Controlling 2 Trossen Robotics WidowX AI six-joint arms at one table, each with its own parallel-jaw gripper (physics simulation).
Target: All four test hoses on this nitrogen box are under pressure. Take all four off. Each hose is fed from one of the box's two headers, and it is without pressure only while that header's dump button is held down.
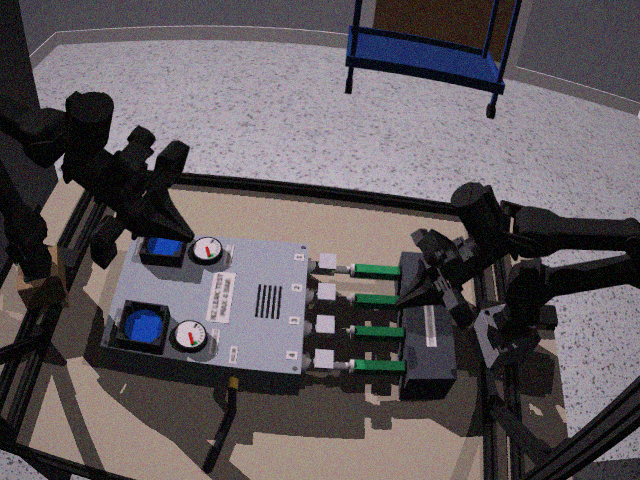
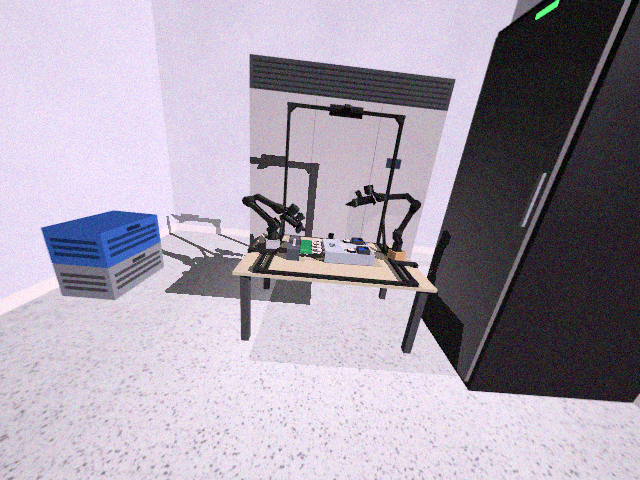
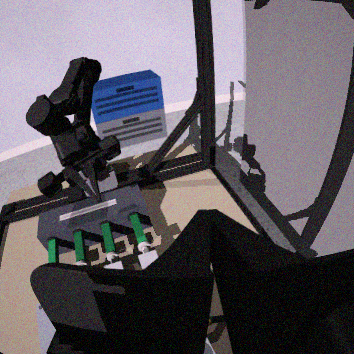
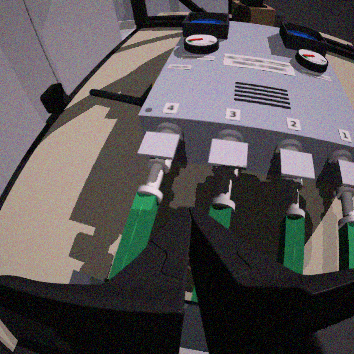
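Where they show: left gripper, fingertip midpoint: (image 1: 192,239) (image 2: 345,204) (image 3: 206,218); right gripper, fingertip midpoint: (image 1: 396,306) (image 2: 305,230) (image 3: 99,201) (image 4: 186,216); left arm's base, origin of the base link: (image 1: 37,267) (image 2: 396,250) (image 4: 252,3); right arm's base, origin of the base link: (image 1: 511,324) (image 2: 272,238).
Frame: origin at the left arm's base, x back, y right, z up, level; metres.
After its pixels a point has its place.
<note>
The grey nitrogen box (image 1: 261,267) {x -0.455, y 0.121, z -0.004 m} (image 2: 347,255) {x -0.413, y 0.031, z -0.019 m} (image 4: 211,88) {x -0.422, y 0.256, z -0.004 m} lies on the table. It has two blue dump buttons, a far button (image 1: 165,248) {x -0.289, y 0.041, z 0.012 m} and a near button (image 1: 144,327) {x -0.217, y 0.206, z 0.012 m}, each beside a gauge. Four green hoses are plugged into ports 1 to 4: hose 1 (image 1: 376,270) {x -0.657, y 0.176, z -0.019 m} (image 4: 345,246) {x -0.640, y 0.175, z -0.024 m}, hose 2 (image 1: 375,299) {x -0.628, y 0.237, z -0.019 m} (image 4: 294,242) {x -0.618, y 0.231, z -0.019 m}, hose 3 (image 1: 380,331) {x -0.608, y 0.304, z -0.019 m} (image 4: 221,215) {x -0.577, y 0.288, z -0.019 m}, hose 4 (image 1: 380,366) {x -0.580, y 0.370, z -0.019 m} (image 4: 138,225) {x -0.572, y 0.360, z -0.019 m}. My left gripper (image 1: 187,235) {x -0.319, y 0.288, z 0.281 m} (image 2: 351,204) {x -0.319, y 0.288, z 0.281 m} (image 3: 206,218) {x -0.319, y 0.288, z 0.281 m} is shut and empty, high above the far button's end of the box. My right gripper (image 1: 400,301) {x -0.611, y 0.320, z 0.074 m} (image 4: 186,216) {x -0.611, y 0.320, z 0.074 m} is shut and empty, just above the hoses between 3 and 4.
The hoses run into a dark block (image 1: 430,352) {x -0.666, y 0.383, z -0.004 m} (image 3: 88,218) {x -0.672, y 0.294, z -0.004 m} at the right. A black supply hose (image 1: 223,429) {x -0.301, y 0.387, z -0.070 m} leaves the box's front. A black frame rail (image 1: 318,190) {x -0.652, y -0.104, z -0.064 m} edges the table. A blue cart (image 1: 423,57), a blue-grey crate (image 2: 118,252) and a black cabinet (image 2: 509,214) stand around.
</note>
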